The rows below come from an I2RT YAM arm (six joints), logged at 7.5 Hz.
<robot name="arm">
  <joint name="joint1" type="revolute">
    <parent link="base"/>
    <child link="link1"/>
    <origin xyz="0 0 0.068"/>
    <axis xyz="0 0 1"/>
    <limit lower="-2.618" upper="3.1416"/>
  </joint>
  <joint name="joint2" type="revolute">
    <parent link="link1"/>
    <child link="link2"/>
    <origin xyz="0.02 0.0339 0.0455" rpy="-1.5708 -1.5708 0"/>
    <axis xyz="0 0 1"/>
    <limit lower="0" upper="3.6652"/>
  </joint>
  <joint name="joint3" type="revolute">
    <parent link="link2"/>
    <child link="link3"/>
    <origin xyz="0 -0.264 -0.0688" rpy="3.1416 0 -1.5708"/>
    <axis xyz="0 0 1"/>
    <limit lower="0" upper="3.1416"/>
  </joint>
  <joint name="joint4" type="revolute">
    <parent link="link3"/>
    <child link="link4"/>
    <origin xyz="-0.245 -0.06 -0.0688" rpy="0 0 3.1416"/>
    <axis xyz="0 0 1"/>
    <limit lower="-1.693" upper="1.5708"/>
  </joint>
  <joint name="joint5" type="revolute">
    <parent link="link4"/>
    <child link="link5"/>
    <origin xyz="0.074 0.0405 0.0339" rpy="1.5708 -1.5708 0"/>
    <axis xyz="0 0 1"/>
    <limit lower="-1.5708" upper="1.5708"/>
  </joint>
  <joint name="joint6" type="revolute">
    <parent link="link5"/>
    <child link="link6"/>
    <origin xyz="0 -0.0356 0.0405" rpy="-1.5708 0 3.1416"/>
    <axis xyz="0 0 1"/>
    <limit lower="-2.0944" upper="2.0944"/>
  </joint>
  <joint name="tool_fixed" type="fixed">
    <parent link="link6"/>
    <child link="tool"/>
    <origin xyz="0 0 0" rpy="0 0 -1.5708"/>
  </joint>
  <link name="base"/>
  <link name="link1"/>
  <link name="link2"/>
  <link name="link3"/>
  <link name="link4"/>
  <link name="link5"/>
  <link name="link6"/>
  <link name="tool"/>
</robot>
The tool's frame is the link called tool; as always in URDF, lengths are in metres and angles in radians.
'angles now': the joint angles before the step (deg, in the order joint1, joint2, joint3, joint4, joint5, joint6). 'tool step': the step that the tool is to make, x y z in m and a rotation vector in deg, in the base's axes. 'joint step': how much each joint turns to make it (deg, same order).
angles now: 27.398 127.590 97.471 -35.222 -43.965 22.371
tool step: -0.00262 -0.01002 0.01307 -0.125 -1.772 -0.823
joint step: -0.919 -2.820 -1.661 -0.089 0.786 -0.657
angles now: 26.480 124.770 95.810 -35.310 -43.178 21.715
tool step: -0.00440 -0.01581 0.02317 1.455 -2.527 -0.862
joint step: -1.596 -4.523 -2.207 0.065 -0.525 -0.766
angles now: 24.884 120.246 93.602 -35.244 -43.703 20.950
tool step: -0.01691 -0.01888 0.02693 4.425 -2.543 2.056
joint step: -1.617 -6.884 -4.807 0.263 -4.415 -2.491
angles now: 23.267 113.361 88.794 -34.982 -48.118 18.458
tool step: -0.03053 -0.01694 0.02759 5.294 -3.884 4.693
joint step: -0.852 -8.786 -6.403 -0.416 -5.770 -4.720
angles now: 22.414 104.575 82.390 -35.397 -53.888 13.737
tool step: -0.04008 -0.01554 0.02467 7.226 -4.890 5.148
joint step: -0.240 -10.668 -8.503 2.492 -7.038 -3.102
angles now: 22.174 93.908 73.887 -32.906 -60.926 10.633
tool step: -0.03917 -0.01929 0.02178 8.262 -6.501 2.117
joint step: -0.896 -12.240 -10.229 9.944 -5.902 3.168
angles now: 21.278 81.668 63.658 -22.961 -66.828 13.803
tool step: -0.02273 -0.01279 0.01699 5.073 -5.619 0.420
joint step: -0.897 -7.802 -5.420 8.327 -2.667 3.933
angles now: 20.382 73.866 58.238 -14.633 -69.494 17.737
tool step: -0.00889 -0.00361 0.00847 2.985 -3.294 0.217
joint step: -0.110 -3.280 -2.755 7.278 -1.028 3.912
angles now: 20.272 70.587 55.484 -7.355 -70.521 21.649
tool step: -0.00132 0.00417 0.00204 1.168 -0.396 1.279
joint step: 0.917 -0.088 -0.569 3.454 -0.679 2.317
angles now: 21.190 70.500 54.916 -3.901 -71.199 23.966
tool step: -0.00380 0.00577 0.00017 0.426 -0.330 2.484
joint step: 1.422 -0.001 -0.066 0.239 -1.092 -0.307
